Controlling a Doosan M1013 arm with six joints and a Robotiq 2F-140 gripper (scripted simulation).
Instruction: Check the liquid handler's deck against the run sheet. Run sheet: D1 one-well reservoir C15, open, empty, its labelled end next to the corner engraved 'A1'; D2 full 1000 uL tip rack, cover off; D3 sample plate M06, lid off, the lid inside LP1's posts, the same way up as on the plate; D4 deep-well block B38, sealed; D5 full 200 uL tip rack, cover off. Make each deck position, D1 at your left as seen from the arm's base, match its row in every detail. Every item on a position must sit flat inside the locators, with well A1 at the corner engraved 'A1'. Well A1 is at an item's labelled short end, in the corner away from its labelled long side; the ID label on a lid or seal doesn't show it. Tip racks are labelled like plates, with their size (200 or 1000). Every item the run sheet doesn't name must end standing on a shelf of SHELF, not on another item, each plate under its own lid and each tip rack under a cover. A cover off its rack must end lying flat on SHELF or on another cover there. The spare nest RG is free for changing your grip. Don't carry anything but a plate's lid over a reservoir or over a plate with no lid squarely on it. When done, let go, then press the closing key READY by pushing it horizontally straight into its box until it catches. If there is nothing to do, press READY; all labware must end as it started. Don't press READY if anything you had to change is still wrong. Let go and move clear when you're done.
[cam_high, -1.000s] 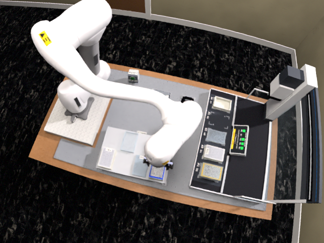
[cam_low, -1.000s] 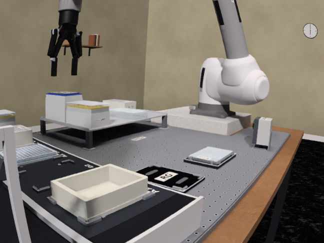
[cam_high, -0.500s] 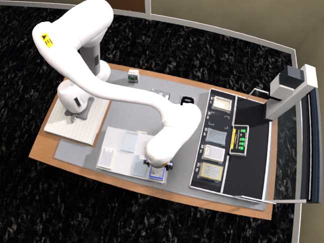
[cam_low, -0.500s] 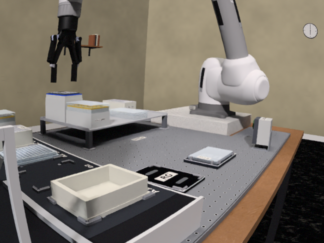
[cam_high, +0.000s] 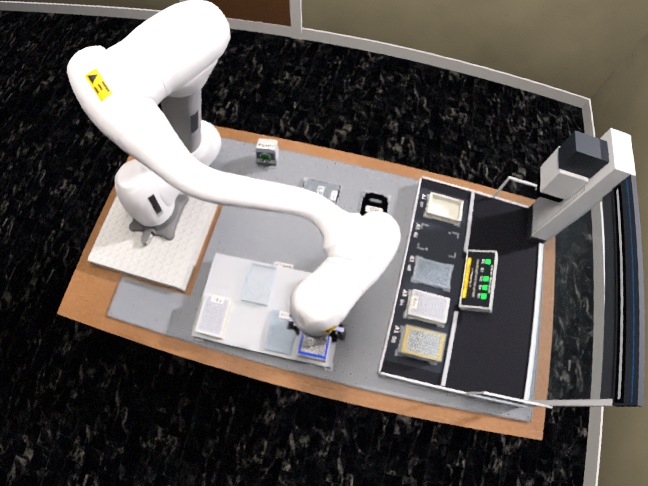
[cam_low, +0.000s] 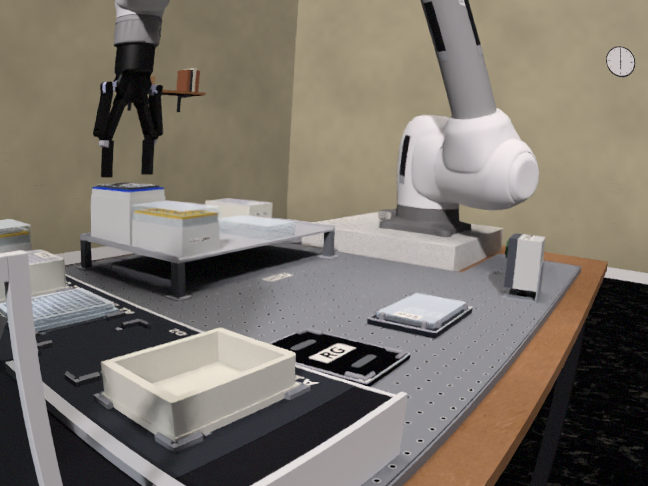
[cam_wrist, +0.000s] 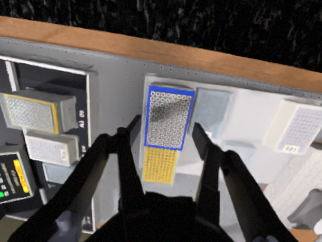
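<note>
My gripper is now 70 mm above the blue-rimmed tip rack, 10 mm to the right of it and 10 mm past it. Also, from my hand: shelf 160 mm behind, 140 mm below, 60 mm to the left; then RG nest 510 mm to the left, 190 mm below, 100 mm ahead; then clear plate 330 mm ahead, 300 mm to the left, 140 mm below.
</note>
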